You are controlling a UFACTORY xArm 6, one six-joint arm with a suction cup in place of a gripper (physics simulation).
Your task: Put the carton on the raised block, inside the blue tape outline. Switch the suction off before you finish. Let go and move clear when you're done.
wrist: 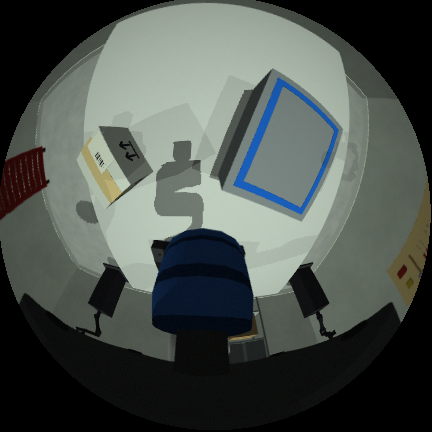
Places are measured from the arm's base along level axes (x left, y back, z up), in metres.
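Pixels of known places: hand at its tool point: [203,259].
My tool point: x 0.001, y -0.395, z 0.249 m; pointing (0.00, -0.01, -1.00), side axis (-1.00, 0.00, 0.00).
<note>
Behind a point stands the place of what it marks.
The carton [127,152] @(x 0.180, y -0.444, z 0.026 m) rests on the pale table at the left of the wrist view. It has a dark grey side with black arrows, a tan strip and a white label. The raised block [290,145] @(x -0.138, y -0.459, z 0.081 m) is a grey box at the right, with a flat top and dark sides. The blue tape outline [259,132] @(x -0.078, y -0.470, z 0.081 m) runs around its top, and the area inside it is bare. My suction cup [202,250], dark blue and ribbed, shows at the lower middle. It is open and holds nothing, apart from both the carton and the block.
The pale table [165,50] @(x 0.127, y -0.754, z -0.039 m) lies under the carton and block, with the arm's shadow between them. A red ribbed object [22,180] is at the far left. Two black panels on stands [107,290] [310,290] are at the lower sides. A yellow board [415,260] is at the far right.
</note>
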